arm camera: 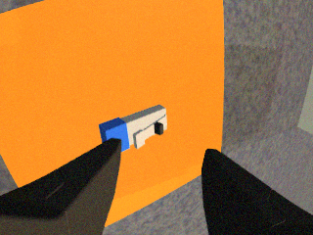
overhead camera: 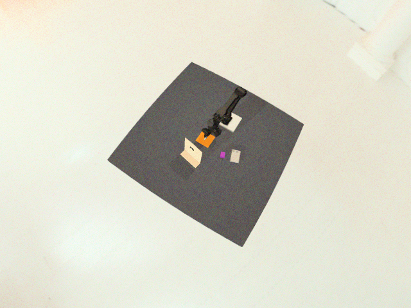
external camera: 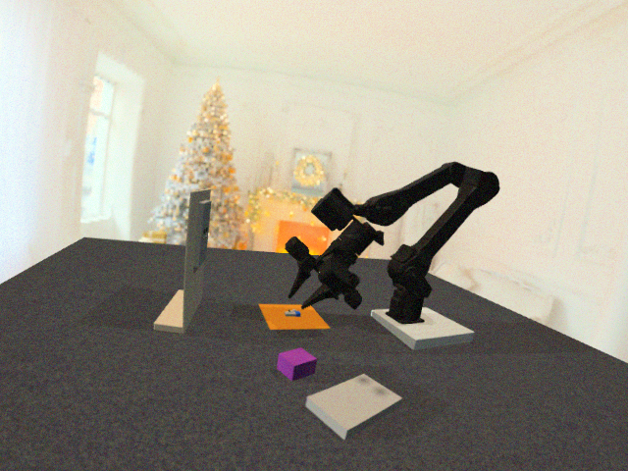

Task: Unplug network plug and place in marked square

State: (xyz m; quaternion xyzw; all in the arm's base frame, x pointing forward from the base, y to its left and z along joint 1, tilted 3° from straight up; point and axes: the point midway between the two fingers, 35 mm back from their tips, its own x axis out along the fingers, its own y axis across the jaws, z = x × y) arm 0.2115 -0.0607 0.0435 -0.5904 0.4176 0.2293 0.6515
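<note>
Now: the blue network plug 2 cm below my gripper tip. The rest, counted from my gripper tip: orange marked square: 3 cm below; flat grey slab: 1 cm ahead, 29 cm to the left, 2 cm below; upright panel: 21 cm ahead, 1 cm to the right, 7 cm above.
</note>
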